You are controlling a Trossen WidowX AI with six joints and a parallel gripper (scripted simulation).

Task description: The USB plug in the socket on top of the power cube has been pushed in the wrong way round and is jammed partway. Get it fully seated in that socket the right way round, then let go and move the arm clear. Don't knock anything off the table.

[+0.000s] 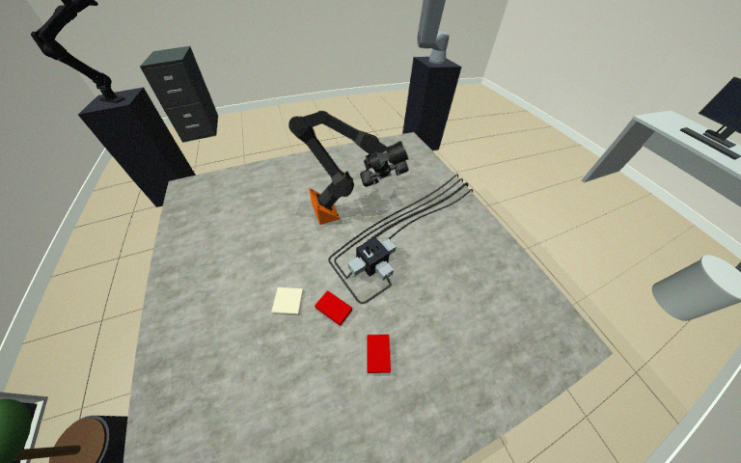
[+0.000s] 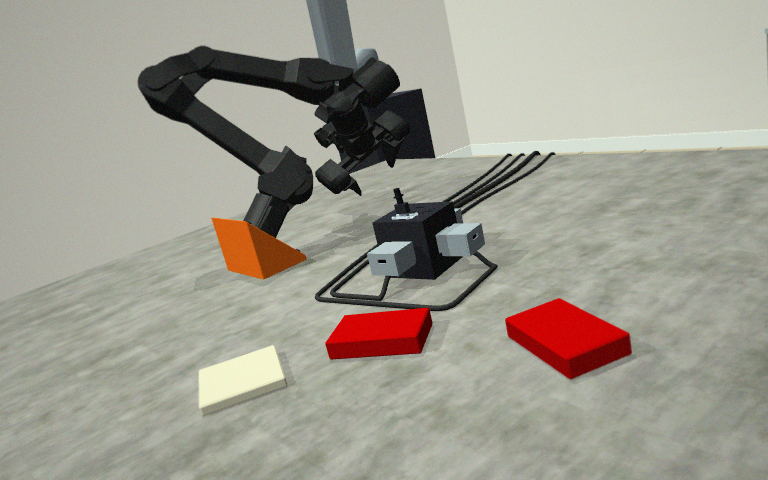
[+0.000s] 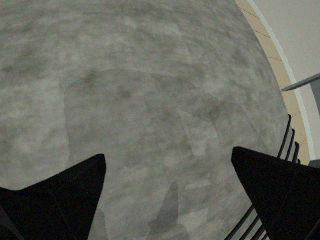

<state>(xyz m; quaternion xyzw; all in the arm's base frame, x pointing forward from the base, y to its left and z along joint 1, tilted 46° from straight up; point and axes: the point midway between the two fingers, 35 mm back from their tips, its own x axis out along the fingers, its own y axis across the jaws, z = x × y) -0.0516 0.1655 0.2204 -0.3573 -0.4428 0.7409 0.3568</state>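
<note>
My gripper tip is 35 cm short of the black USB plug, 21 cm to the left of it and 4 cm below it. Round my gripper tip: USB socket: 35 cm ahead, 20 cm to the right, 2 cm above; cream block: 48 cm to the right, 40 cm ahead, 5 cm below.
</note>
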